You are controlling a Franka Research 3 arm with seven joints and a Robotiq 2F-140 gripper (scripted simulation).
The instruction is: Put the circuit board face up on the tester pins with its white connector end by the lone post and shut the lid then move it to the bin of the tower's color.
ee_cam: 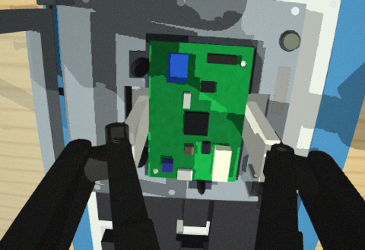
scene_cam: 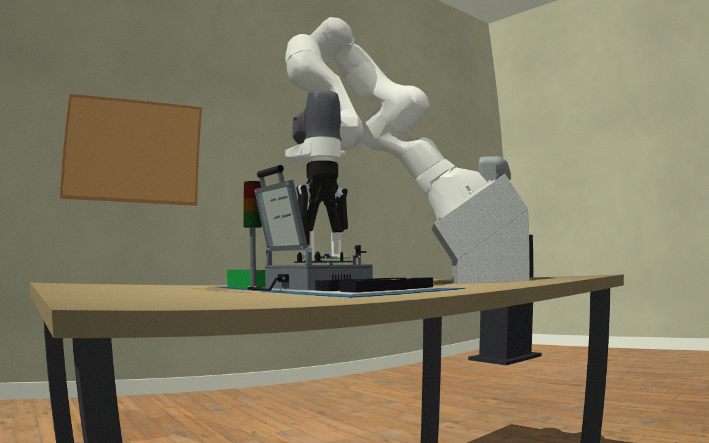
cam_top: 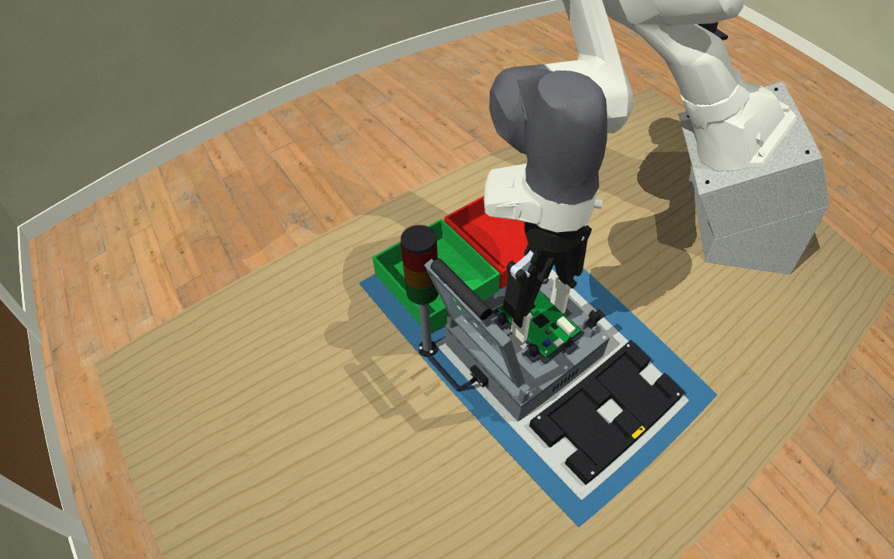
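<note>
Right now my hand is 2 cm above the green circuit board. The rest, counted from my hand: clear lid: 12 cm ahead, 8 cm above, 2 cm to the left; then latch hook: 7 cm behind, 5 cm to the left, 1 cm below; then tester plate: 3 cm below, 1 cm to the left.
</note>
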